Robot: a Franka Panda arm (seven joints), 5 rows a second.
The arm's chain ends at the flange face. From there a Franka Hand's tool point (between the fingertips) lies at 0.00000 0.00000 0.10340 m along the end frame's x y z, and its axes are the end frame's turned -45 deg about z.
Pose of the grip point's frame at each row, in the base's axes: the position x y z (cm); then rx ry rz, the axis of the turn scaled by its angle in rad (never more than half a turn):
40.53 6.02 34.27 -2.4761 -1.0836 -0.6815
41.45 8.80 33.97 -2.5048 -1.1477 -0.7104
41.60 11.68 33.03 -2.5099 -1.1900 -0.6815
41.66 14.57 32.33 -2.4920 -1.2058 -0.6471
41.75 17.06 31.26 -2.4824 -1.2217 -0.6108
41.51 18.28 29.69 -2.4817 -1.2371 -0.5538
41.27 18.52 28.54 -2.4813 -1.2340 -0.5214
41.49 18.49 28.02 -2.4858 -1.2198 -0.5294
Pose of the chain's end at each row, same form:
37.57 0.93 42.77 -2.5918 -0.0514 -0.4208
38.22 4.11 42.60 -2.6319 -0.0973 -0.4721
38.56 7.15 41.81 -2.6563 -0.1330 -0.4544
38.92 9.95 41.16 -2.6537 -0.1540 -0.4169
39.29 12.43 40.17 -2.6584 -0.1721 -0.3812
39.44 13.75 38.75 -2.6745 -0.1868 -0.3291
39.42 14.01 37.66 -2.6796 -0.1847 -0.2972
39.57 13.96 37.12 -2.6769 -0.1702 -0.3038

